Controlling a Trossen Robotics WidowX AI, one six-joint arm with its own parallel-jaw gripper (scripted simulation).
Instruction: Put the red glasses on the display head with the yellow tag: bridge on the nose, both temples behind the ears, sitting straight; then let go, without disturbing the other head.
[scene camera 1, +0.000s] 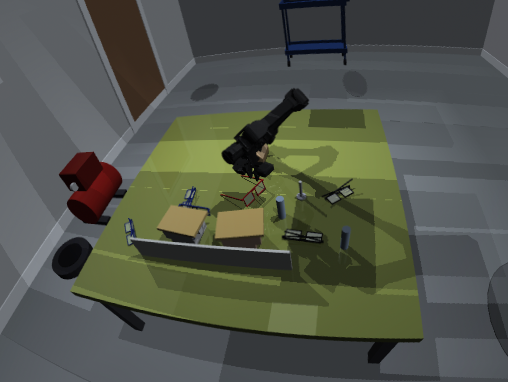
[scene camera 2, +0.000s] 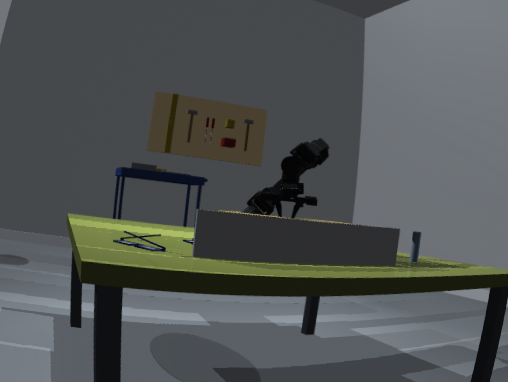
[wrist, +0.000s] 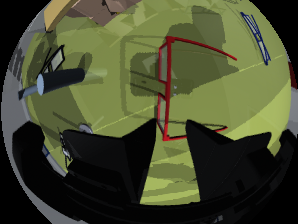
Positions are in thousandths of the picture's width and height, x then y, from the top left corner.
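Scene camera 2 shows the gripper (scene camera 2: 562, 590), while in scene camera 1 the gripper (scene camera 1: 501, 470) is visible too, and the wrist view likewise includes the gripper (wrist: 576, 551).
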